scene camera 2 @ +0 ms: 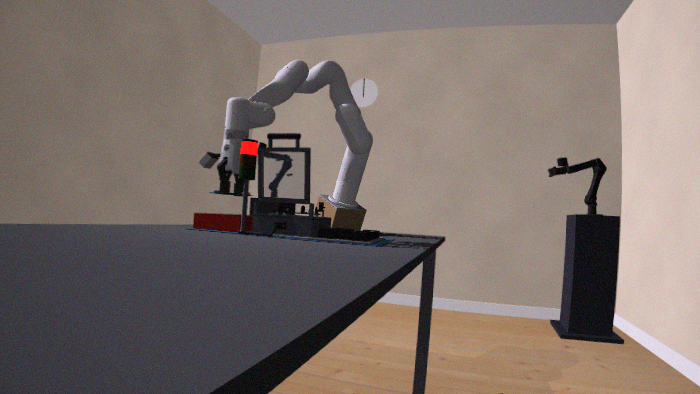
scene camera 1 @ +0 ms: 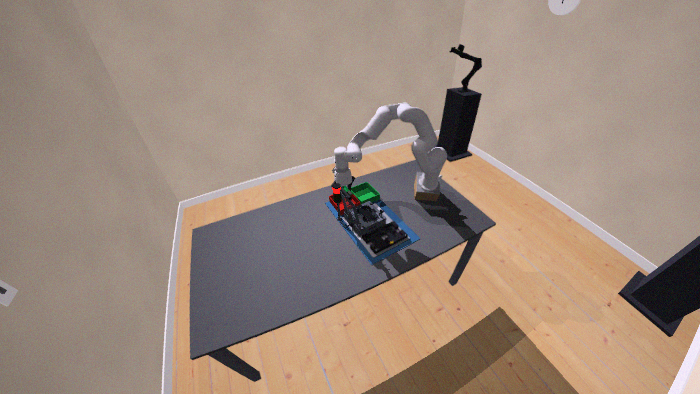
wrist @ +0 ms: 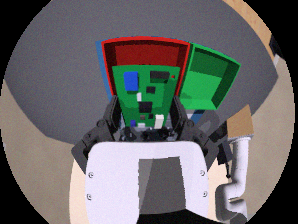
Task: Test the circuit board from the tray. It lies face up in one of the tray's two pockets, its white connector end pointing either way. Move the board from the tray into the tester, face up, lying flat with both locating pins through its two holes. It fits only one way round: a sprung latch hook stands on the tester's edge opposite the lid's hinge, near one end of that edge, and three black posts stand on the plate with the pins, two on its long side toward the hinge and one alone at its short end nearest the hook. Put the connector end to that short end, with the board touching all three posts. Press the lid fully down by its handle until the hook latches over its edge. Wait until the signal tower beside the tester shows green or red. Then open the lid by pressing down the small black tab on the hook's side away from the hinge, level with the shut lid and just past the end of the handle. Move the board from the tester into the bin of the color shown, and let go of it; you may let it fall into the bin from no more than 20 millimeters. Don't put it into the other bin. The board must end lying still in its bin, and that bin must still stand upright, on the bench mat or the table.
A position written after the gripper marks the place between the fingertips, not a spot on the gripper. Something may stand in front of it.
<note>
In view: the gripper (scene camera 2: 231,195), a green bin (wrist: 209,75), a green circuit board (wrist: 145,92), a red bin (scene camera 2: 221,222) and a clear lid (scene camera 2: 283,172).
The red bin also shows in the wrist view (wrist: 140,50). The gripper also shows in the wrist view (wrist: 145,102).
</note>
